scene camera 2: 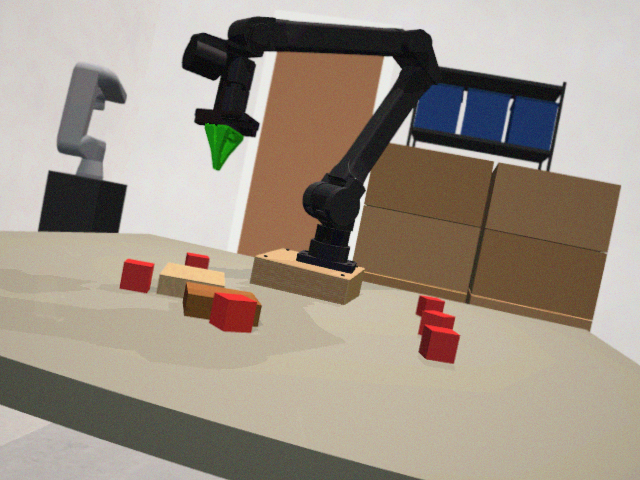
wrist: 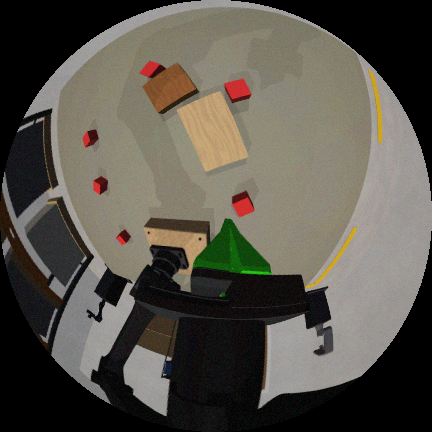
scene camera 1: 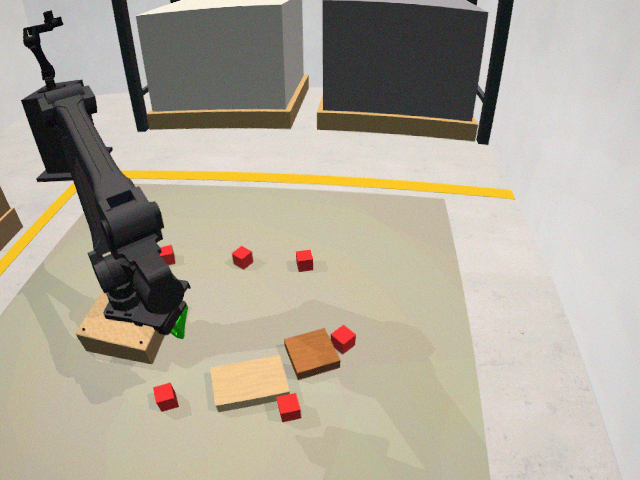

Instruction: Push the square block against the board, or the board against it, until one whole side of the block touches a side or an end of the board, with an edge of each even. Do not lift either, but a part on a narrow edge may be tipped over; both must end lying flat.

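Where they show: gripper, fingertip midpoint: [scene camera 2: 216,169] [wrist: 226,222] [scene camera 1: 180,337]; arm's base at its link origin: [scene camera 2: 326,264] [wrist: 169,255] [scene camera 1: 127,303].
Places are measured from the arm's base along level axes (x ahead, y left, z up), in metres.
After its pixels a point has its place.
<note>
The pale wooden board [scene camera 1: 249,381] {z -0.030, x 0.341, y -0.171 m} [scene camera 2: 192,275] {z -0.030, x 0.367, y -0.160 m} [wrist: 212,131] {z -0.030, x 0.335, y -0.168 m} lies flat. The darker brown square block [scene camera 1: 311,351] {z -0.030, x 0.466, y -0.084 m} [scene camera 2: 197,300] {z -0.037, x 0.525, y -0.093 m} [wrist: 170,88] {z -0.030, x 0.454, y -0.088 m} lies flat off the board's right end in scene camera 1. Their facing sides are close and nearly parallel, with a slight angle and a narrow gap; whether a corner touches I cannot tell. The block is shifted sideways along that end, so their edges are not even. My gripper [scene camera 1: 179,332] {z 0.144, x 0.240, y -0.197 m} [scene camera 2: 217,164] {z 0.144, x 0.240, y -0.197 m} [wrist: 226,222] {z 0.144, x 0.240, y -0.197 m} is shut and empty, its green fingers pointing down high above the table, away from both parts.
One red cube [scene camera 1: 343,338] {z -0.020, x 0.536, y -0.053 m} [scene camera 2: 233,312] {z -0.036, x 0.557, y -0.035 m} [wrist: 151,69] {z -0.020, x 0.527, y -0.049 m} stands right beside the block's far side. Another [scene camera 1: 288,407] {z -0.020, x 0.429, y -0.234 m} [scene camera 2: 136,275] {z -0.037, x 0.446, y -0.217 m} [wrist: 237,90] {z -0.020, x 0.422, y -0.224 m} stands by the board's near right corner, a third [scene camera 1: 165,396] {z -0.020, x 0.170, y -0.235 m} [wrist: 243,204] {z -0.020, x 0.170, y -0.227 m} left of the board. Several more stand farther back. The arm's wooden base [scene camera 1: 116,343] {z 0.001, x 0.020, y -0.127 m} is at left.
</note>
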